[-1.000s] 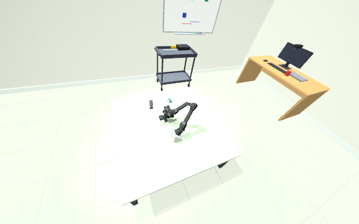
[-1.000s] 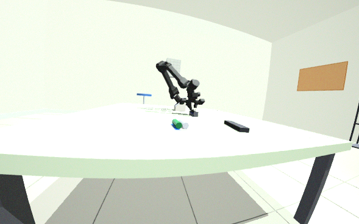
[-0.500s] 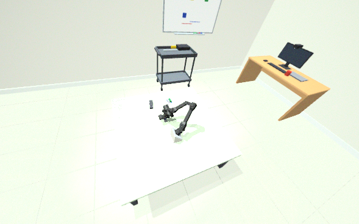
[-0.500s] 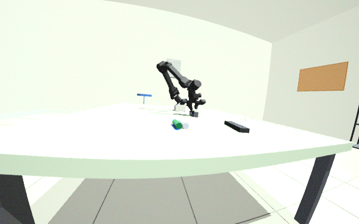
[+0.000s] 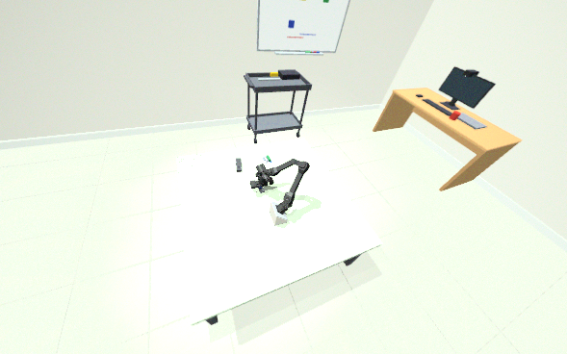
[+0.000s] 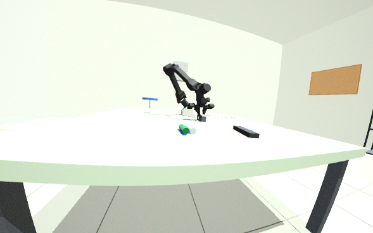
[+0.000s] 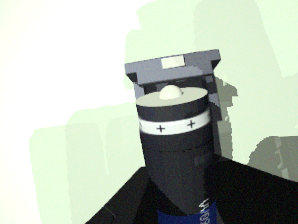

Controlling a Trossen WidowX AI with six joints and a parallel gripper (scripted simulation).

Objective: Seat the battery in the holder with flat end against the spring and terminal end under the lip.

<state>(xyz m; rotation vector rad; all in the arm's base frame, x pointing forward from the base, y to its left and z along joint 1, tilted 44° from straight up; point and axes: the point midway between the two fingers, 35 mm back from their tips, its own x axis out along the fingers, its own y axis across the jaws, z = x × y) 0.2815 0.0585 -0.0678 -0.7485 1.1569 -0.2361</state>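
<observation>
My gripper tip is 1 cm below the battery. From my gripper tip the other things lie so: black bar (28 cm ahead, 15 cm to the left).
</observation>
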